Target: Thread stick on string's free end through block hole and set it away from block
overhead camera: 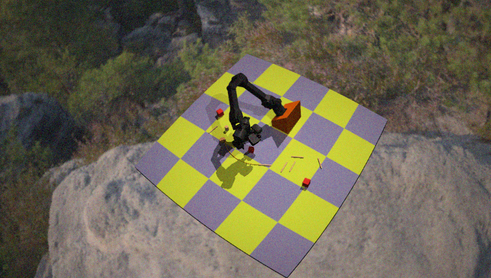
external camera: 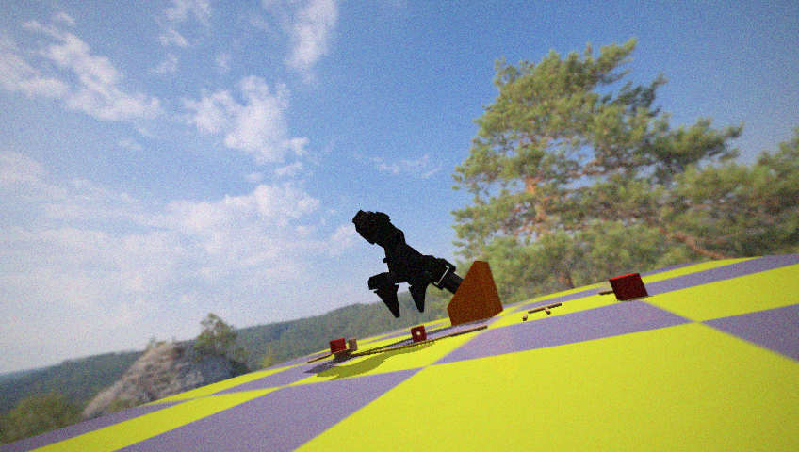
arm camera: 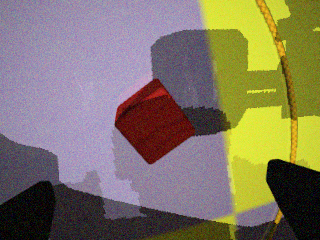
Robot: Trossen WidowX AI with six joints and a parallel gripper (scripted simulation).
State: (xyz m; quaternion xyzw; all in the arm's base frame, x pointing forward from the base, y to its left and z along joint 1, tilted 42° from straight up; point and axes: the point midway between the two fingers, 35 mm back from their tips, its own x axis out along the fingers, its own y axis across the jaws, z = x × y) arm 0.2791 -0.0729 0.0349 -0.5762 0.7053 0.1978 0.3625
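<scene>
Now: gripper tip 40 mm above the red block and 10 mm to the right of it. Round my gripper tip: thin wooden stick (120 mm to the left, 60 mm below, 60 mm ahead); round button (200 mm to the right, 50 mm below, 20 mm ahead); wooden peg (220 mm to the right, 70 mm behind, 40 mm below).
</scene>
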